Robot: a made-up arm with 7 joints. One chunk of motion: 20 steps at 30 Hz.
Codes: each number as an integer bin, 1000 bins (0 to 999) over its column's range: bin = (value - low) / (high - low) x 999, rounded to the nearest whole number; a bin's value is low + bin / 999 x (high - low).
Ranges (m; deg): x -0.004..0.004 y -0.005..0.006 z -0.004..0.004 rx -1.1..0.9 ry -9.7..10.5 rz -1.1..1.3
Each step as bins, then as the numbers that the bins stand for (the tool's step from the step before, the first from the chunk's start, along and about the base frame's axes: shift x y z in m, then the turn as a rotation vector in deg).
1 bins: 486 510 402 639 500 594
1 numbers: -0.00011 0.00062 -0.00078 0.179 0.410 0.327
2 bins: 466 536 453 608 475 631
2 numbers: -0.00027 0.00090 -0.00037 0.117 -0.095 0.416
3 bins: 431 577 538 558 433 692
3 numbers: -0.00055 0.00135 0.00031 0.017 -0.945 0.562
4 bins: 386 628 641 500 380 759
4 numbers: -0.00091 0.00191 0.00113 -0.099 -2.016 0.723
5 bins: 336 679 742 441 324 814
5 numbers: -0.00131 0.00248 0.00194 -0.217 -3.149 0.856
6 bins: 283 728 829 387 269 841
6 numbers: -0.00173 0.00302 0.00264 -0.325 -4.261 0.920
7 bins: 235 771 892 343 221 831
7 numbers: -0.00212 0.00349 0.00314 -0.413 -5.231 0.896
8 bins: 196 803 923 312 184 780
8 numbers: -0.00243 0.00384 0.00339 -0.475 -5.979 0.774
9 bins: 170 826 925 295 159 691
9 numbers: -0.00264 0.00410 0.00341 -0.509 -6.485 0.560
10 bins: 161 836 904 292 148 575
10 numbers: -0.00271 0.00421 0.00324 -0.515 -6.707 0.281
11 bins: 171 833 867 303 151 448
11 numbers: -0.00263 0.00417 0.00294 -0.493 -6.647 -0.024
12 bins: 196 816 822 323 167 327
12 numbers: -0.00243 0.00398 0.00258 -0.453 -6.323 -0.314
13 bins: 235 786 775 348 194 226
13 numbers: -0.00212 0.00365 0.00221 -0.403 -5.777 -0.557
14 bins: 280 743 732 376 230 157
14 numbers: -0.00176 0.00318 0.00186 -0.347 -5.049 -0.723
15 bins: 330 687 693 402 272 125
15 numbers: -0.00136 0.00256 0.00155 -0.295 -4.200 -0.800
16 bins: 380 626 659 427 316 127
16 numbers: -0.00096 0.00189 0.00128 -0.245 -3.310 -0.795
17 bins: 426 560 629 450 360 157
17 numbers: -0.00059 0.00117 0.00104 -0.199 -2.421 -0.723
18 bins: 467 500 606 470 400 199
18 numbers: -0.00026 0.00051 0.00085 -0.159 -1.612 -0.622
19 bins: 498 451 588 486 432 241
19 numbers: -0.00001 -0.00003 0.00071 -0.127 -0.965 -0.521
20 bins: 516 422 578 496 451 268
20 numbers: 0.00013 -0.00035 0.00063 -0.107 -0.581 -0.456
